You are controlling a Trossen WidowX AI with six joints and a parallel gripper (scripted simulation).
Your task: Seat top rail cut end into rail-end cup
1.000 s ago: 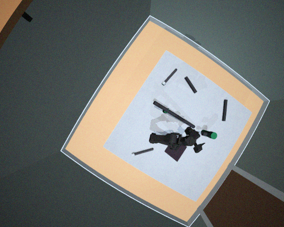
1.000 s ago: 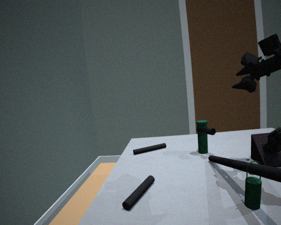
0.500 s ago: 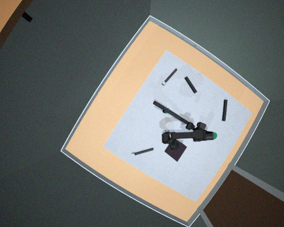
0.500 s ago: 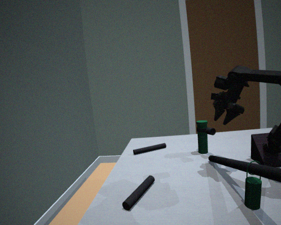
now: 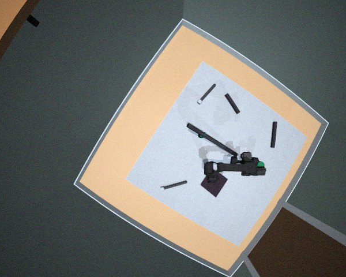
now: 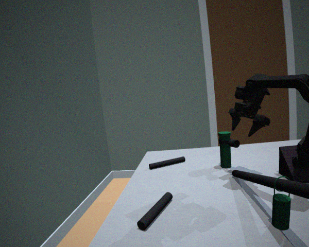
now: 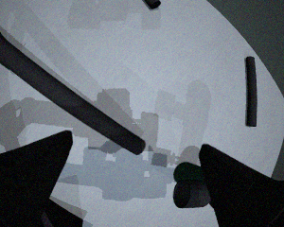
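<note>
My gripper tip is 140 mm to the left of the dark rail-end cup, 80 mm above it and 10 mm short of it. Also, from my gripper tip: green loop-cap post: 300 mm to the left, 130 mm below, 50 mm behind.
</note>
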